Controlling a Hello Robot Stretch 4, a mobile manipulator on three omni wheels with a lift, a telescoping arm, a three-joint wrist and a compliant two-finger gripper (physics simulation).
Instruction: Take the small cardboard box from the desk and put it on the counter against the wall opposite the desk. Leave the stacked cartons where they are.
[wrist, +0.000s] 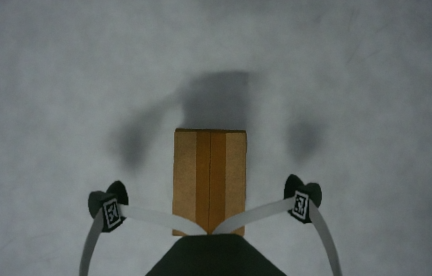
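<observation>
The small cardboard box shows in the middle of the wrist view, brown with a darker tape strip down its top. It rests on a pale grey surface, its long side in line with the gripper. My gripper is open, one fingertip out to the left of the box and the other out to the right, with a gap on each side. The box lies below and between the fingers, untouched by the fingertips. Its near end is partly hidden by the finger strips and the gripper body. The stacked cartons and the counter do not show.
A dark shadow of the box falls on the surface beyond its far end, and two softer shadows of the fingers fall to the left and right of it. No edge of the surface shows.
</observation>
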